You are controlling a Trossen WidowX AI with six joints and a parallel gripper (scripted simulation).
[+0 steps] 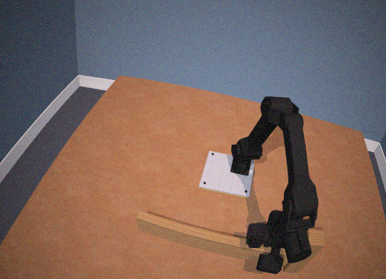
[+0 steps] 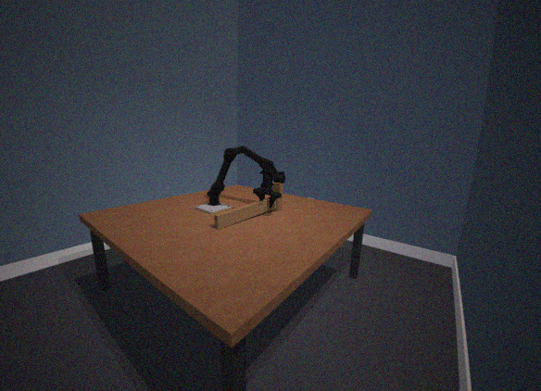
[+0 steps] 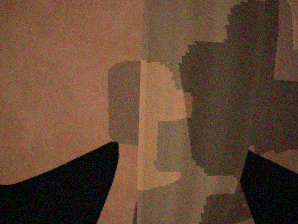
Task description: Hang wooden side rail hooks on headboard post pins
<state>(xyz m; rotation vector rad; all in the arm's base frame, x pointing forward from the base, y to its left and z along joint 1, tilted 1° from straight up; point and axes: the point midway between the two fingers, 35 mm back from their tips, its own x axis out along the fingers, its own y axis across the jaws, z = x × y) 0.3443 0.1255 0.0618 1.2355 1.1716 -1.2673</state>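
My gripper tip is 100 mm to the right of the wooden headboard post, 50 mm below it and 10 mm short of it.
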